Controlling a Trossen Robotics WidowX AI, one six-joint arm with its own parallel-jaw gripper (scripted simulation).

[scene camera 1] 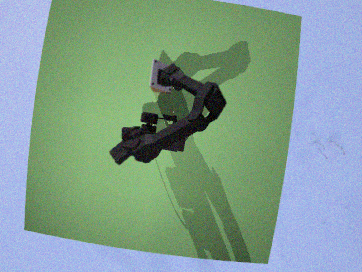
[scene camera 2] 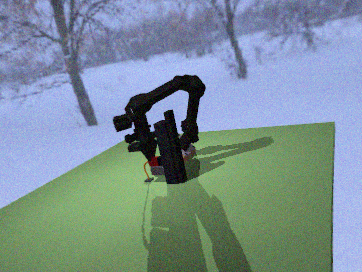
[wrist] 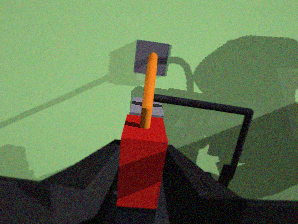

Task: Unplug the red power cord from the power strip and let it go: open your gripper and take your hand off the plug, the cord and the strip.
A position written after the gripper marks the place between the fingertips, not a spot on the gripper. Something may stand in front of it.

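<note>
The wrist view shows the gripper (wrist: 142, 149); scene camera 2 also shows the gripper (scene camera 2: 151, 160).
</note>
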